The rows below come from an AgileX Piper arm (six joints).
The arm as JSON. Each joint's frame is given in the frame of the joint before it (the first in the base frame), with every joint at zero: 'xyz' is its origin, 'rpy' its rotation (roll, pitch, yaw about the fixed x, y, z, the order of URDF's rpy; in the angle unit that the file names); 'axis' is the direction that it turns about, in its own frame. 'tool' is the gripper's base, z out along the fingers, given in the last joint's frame.
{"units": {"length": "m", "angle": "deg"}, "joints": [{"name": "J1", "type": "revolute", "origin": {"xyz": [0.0, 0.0, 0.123], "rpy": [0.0, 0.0, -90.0]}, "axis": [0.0, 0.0, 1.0]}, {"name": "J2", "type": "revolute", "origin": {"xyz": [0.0, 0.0, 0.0], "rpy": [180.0, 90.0, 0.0]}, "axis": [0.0, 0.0, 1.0]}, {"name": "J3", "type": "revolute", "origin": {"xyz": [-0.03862, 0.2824, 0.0], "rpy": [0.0, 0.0, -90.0]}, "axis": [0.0, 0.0, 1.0]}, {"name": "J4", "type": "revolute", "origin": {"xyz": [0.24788, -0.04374, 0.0], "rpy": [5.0, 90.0, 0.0]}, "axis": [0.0, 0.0, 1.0]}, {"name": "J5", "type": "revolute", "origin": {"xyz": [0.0, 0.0, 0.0], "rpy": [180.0, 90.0, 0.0]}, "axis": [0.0, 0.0, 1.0]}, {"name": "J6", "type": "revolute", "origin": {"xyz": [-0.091, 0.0, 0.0], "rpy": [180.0, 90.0, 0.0]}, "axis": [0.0, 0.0, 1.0]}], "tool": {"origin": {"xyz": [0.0, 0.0, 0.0], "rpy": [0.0, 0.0, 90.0]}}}
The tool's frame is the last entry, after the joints.
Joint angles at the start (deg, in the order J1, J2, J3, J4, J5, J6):
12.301, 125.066, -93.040, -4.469, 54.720, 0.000
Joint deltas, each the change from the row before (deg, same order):
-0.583, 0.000, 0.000, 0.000, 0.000, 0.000
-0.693, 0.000, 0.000, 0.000, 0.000, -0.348
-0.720, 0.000, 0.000, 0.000, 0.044, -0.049
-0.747, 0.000, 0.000, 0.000, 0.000, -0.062
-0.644, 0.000, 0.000, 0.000, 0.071, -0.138
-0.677, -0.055, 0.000, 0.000, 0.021, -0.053
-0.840, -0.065, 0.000, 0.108, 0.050, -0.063
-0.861, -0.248, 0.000, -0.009, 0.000, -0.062
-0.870, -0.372, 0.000, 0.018, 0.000, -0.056
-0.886, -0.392, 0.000, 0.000, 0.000, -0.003
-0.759, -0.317, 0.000, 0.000, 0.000, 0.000
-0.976, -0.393, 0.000, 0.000, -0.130, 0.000
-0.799, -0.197, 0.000, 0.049, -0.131, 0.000
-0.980, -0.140, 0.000, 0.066, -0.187, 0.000
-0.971, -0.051, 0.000, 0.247, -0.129, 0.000
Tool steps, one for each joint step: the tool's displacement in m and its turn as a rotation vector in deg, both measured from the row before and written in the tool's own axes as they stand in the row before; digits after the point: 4 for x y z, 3 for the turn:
0.0003, -0.0045, 0.0003, 0.083, 0.040, 0.576
0.0003, -0.0053, 0.0003, 0.098, 0.048, 0.336
0.0005, -0.0055, 0.0003, 0.101, 0.095, 0.662
0.0004, -0.0057, 0.0003, 0.105, 0.053, 0.676
0.0005, -0.0049, 0.0003, 0.089, 0.117, 0.498
0.0004, -0.0052, -0.0001, 0.097, 0.014, 0.619
0.0005, -0.0063, -0.0001, 0.032, 0.043, 0.833
0.0004, -0.0067, -0.0015, 0.144, -0.187, 0.798
0.0003, -0.0068, -0.0025, 0.135, -0.310, 0.836
0.0003, -0.0070, -0.0026, 0.159, -0.328, 0.895
0.0003, -0.0060, -0.0021, 0.140, -0.262, 0.767
0.0001, -0.0077, -0.0026, 0.188, -0.452, 0.984
0.0001, -0.0061, -0.0011, 0.113, -0.271, 0.825
0.0002, -0.0075, -0.0006, 0.134, -0.259, 1.008
0.0003, -0.0071, 0.0000, -0.017, -0.117, 1.099

